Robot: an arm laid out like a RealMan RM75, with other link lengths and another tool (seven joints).
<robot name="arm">
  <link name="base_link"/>
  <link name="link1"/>
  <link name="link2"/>
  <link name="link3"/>
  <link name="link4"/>
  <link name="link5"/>
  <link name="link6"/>
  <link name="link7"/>
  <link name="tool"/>
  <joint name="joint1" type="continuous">
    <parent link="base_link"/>
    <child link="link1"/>
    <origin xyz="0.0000 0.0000 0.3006"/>
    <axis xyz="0 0 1"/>
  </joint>
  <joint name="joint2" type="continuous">
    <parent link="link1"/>
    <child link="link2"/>
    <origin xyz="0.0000 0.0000 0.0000" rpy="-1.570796 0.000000 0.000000"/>
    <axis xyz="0 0 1"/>
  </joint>
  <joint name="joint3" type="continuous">
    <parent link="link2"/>
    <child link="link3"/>
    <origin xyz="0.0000 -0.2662 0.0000" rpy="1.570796 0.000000 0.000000"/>
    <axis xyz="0 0 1"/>
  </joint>
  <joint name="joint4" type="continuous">
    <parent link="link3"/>
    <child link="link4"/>
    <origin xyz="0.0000 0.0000 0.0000" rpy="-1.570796 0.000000 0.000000"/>
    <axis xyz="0 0 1"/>
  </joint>
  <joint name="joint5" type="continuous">
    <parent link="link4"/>
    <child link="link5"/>
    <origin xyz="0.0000 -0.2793 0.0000" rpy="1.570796 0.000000 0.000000"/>
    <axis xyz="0 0 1"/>
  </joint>
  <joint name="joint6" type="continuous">
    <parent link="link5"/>
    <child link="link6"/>
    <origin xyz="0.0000 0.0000 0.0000" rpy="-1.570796 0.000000 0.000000"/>
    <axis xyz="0 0 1"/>
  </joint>
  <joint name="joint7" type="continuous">
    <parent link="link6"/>
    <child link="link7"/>
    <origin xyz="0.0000 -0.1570 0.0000" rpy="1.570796 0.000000 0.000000"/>
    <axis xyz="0 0 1"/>
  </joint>
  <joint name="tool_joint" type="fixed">
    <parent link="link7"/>
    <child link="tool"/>
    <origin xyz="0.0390 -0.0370 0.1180" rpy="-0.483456 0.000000 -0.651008"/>
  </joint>
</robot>
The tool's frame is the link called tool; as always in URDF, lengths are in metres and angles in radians. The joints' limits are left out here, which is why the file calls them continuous.
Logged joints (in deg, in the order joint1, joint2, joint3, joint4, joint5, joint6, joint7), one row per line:
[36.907, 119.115, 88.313, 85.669, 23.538, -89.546, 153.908]
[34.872, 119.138, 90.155, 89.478, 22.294, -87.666, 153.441]
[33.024, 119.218, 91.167, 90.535, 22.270, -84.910, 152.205]
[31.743, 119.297, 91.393, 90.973, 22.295, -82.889, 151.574]
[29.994, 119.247, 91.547, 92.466, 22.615, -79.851, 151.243]
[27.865, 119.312, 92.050, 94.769, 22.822, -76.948, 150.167]
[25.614, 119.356, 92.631, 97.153, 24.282, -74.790, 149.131]
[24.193, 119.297, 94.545, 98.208, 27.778, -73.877, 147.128]
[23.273, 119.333, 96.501, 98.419, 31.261, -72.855, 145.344]
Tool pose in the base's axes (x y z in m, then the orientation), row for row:
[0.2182, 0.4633, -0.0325, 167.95, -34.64, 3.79]
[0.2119, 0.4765, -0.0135, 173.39, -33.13, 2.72]
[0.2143, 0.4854, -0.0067, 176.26, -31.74, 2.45]
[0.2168, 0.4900, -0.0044, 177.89, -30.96, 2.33]
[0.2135, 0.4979, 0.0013, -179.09, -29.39, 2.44]
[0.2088, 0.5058, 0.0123, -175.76, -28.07, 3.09]
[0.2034, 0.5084, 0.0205, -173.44, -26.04, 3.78]
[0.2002, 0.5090, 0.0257, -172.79, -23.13, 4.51]
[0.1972, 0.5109, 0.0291, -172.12, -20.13, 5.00]
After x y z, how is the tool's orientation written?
As angles about the fixed x, y, z axes (roll, pitch, yaw), in degrees.
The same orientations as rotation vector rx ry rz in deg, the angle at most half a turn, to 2 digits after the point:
[161.79, 0.03, 50.96]
[167.14, 1.10, 49.92]
[170.28, 2.06, 48.52]
[172.08, 2.62, 47.72]
[-172.62, -4.04, -45.24]
[-169.84, -6.15, -42.30]
[-168.21, -7.78, -38.60]
[-168.40, -8.81, -34.06]
[-168.57, -9.43, -29.43]

